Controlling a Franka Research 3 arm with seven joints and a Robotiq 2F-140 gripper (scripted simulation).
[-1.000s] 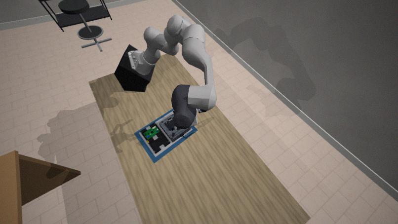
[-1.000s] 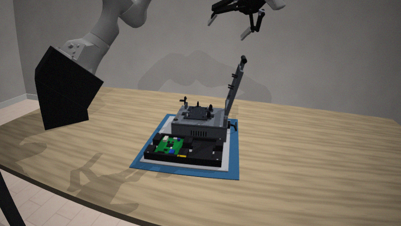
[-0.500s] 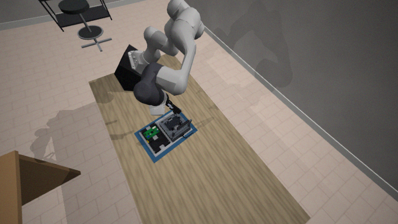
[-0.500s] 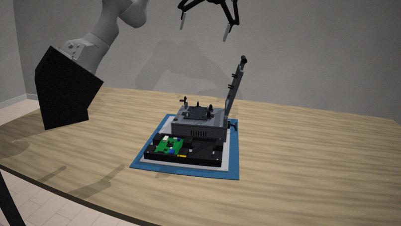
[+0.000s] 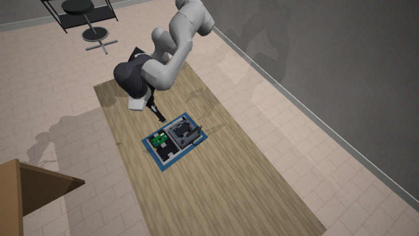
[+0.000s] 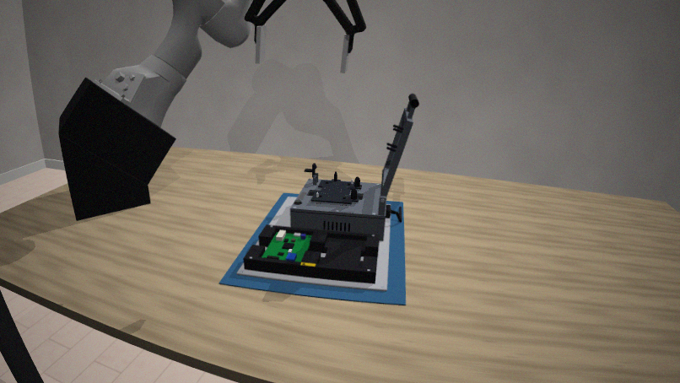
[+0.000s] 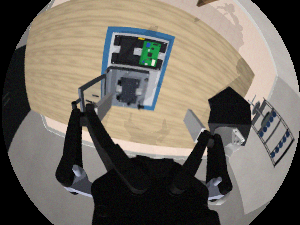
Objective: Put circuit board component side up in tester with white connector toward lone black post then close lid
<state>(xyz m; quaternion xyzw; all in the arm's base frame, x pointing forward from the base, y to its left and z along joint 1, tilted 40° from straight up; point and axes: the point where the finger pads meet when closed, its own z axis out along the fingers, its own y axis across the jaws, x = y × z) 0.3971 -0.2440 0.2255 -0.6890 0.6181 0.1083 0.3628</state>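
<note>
The green circuit board lies 70 mm to the right of my hand and 320 mm below it. From my hand the other things lie so: tester lid: 150 mm ahead, 130 mm to the left, 160 mm below.
</note>
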